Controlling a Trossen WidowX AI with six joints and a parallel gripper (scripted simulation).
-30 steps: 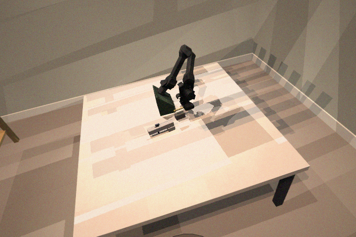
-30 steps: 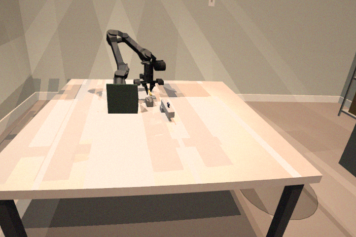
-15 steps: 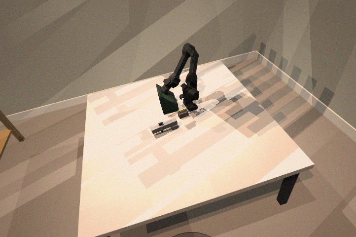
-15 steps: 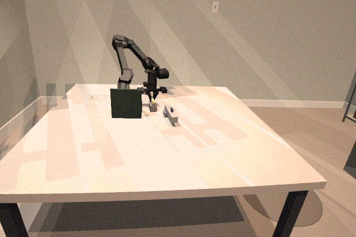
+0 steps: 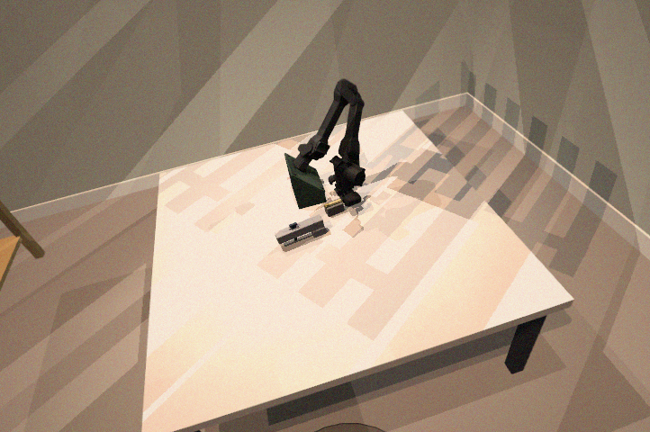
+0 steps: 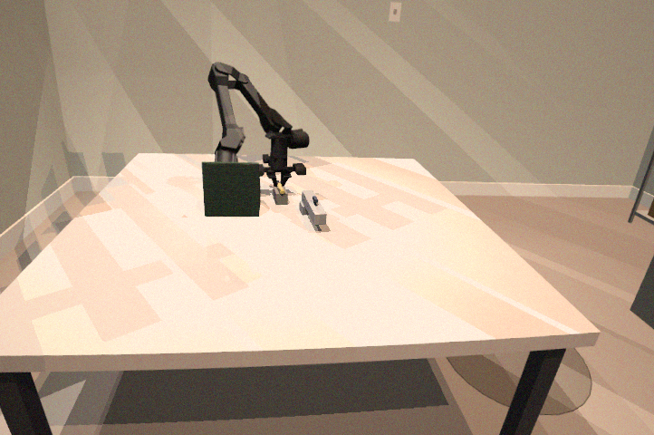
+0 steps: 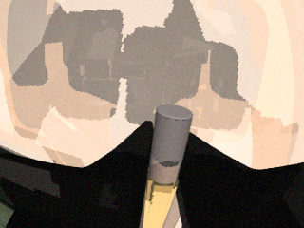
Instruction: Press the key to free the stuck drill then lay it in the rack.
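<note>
Right now the drill is 40 mm to the right of my gripper tip, 40 mm above it and 10 mm ahead of it. Round my gripper tip: grey holder block 200 mm to the right, 110 mm ahead, 30 mm above; rack 50 mm to the right, 10 mm ahead, 10 mm above; key 230 mm to the right, 110 mm ahead, 40 mm above.
</note>
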